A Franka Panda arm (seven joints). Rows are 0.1 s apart.
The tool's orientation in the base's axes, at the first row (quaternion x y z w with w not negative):
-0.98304 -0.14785 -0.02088 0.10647
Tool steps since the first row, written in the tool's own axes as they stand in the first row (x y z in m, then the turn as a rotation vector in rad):
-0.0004 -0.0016 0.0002 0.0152 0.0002 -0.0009
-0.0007 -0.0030 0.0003 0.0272 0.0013 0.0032
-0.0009 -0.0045 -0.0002 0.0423 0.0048 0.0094
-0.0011 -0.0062 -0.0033 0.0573 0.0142 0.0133
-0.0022 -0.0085 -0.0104 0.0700 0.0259 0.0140
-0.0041 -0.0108 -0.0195 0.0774 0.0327 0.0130
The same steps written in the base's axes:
-0.0009 0.0014 0.0001 0.0146 0.0040 0.0019
-0.0016 0.0027 0.0003 0.0264 0.0073 -0.0014
-0.0022 0.0039 0.0010 0.0419 0.0097 -0.0071
-0.0029 0.0048 0.0044 0.0591 0.0060 -0.0117
-0.0047 0.0051 0.0117 0.0747 -0.0011 -0.0139
-0.0073 0.0047 0.0209 0.0837 -0.0056 -0.0137

